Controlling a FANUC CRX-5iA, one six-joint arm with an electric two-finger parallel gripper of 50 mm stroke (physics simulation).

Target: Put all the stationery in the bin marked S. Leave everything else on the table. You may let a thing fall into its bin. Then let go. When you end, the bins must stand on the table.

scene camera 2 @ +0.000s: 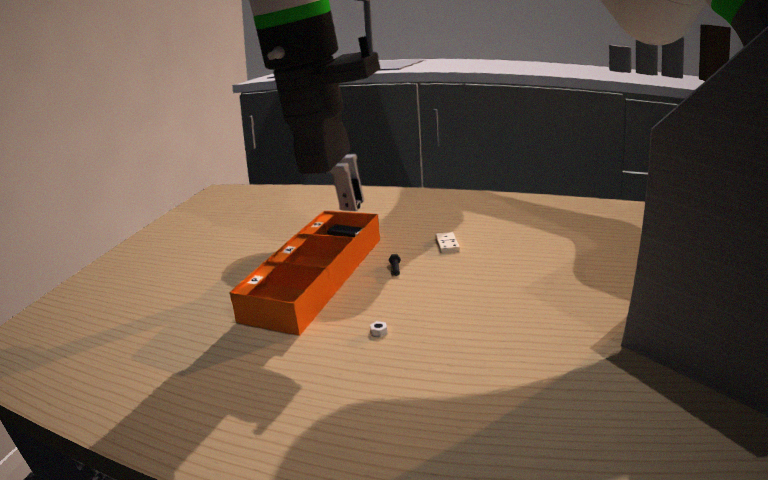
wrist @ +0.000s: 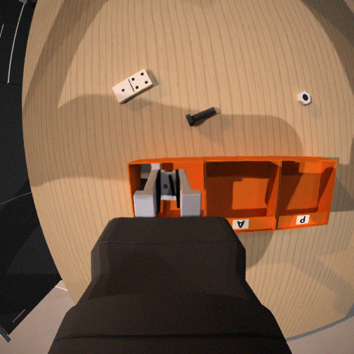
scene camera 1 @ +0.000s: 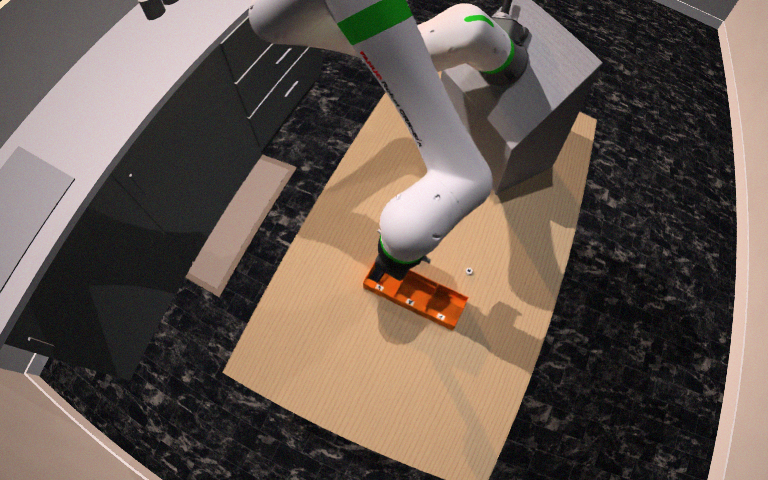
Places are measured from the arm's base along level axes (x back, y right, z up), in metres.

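Where they show: gripper, fingertip midpoint: (scene camera 2: 352, 205); arm's base, link origin: (scene camera 1: 502, 60).
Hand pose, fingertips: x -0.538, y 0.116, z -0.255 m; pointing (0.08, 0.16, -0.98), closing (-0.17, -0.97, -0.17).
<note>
Things, the pixels of their centre, and the offset from my fingertips. "*": a spot on its surface instead. Level surfaces: height alone.
- end bin, surface spot: (scene camera 2: 370, 230) * dy +0.017, dx +0.017, dz -0.042 m
- label, body centre: (scene camera 2: 317, 224) dy +0.017, dx -0.058, dz -0.035 m
- black block, body centre: (scene camera 2: 351, 234) (scene camera 1: 378, 273) dy +0.036, dx -0.016, dz -0.056 m
- white domino, body centre: (scene camera 2: 447, 242) dy +0.039, dx +0.118, dz -0.066 m
- black bolt, body centre: (scene camera 2: 395, 265) dy -0.040, dx +0.060, dz -0.064 m
- white hex nut, body centre: (scene camera 2: 378, 329) (scene camera 1: 468, 271) dy -0.183, dx +0.070, dz -0.066 m
- wooden table, surface height: dz -0.070 m
My gripper (scene camera 2: 350, 206) (wrist: 167, 180) is shut on a small grey pencil sharpener (wrist: 166, 186), which has a dark blade slot and a hole. The fingers hang above the end bin (scene camera 2: 370, 230) (wrist: 194, 169) of an orange three-part box, clear of its rim in the scene camera 2 view. The label (scene camera 2: 317, 224) of this bin is too small to read surely and is hidden in the wrist view; the other two read A (wrist: 240, 224) and P (wrist: 302, 220). A black block (scene camera 2: 343, 230) with a pale end, like an eraser, lies in the end bin.
A white domino (scene camera 2: 448, 242) (wrist: 132, 86), a black bolt (scene camera 2: 394, 264) (wrist: 201, 116) and a white hex nut (scene camera 1: 468, 271) (scene camera 2: 378, 328) (wrist: 304, 97) lie on the wooden table (scene camera 1: 339, 362) beside the box. The grey robot pedestal (scene camera 1: 532, 130) (scene camera 2: 702, 237) stands at the table's other side.
</note>
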